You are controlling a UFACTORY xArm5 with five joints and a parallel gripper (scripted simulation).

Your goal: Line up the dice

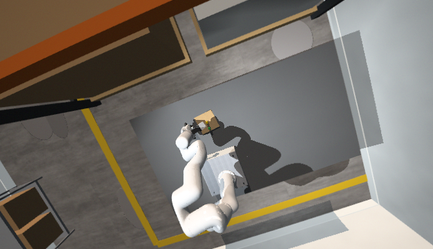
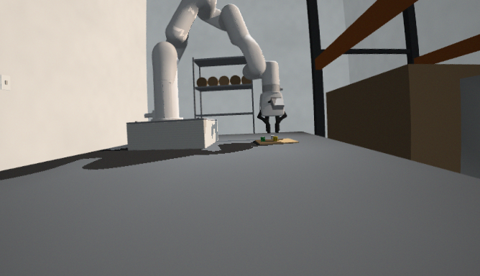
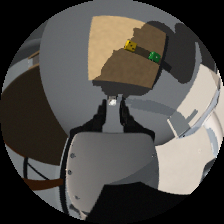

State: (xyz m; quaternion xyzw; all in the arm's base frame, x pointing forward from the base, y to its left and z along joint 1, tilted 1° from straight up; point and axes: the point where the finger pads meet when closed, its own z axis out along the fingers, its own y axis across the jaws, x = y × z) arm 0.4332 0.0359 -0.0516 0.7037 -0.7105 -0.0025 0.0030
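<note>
Right now my hand is 40 mm above the white die. The rest, counted from my hand: yellow die: 110 mm to the right, 30 mm below, 20 mm behind; green die: 110 mm to the right, 70 mm behind, 30 mm below; tan mat: 110 mm to the right, 40 mm below, 20 mm behind.
</note>
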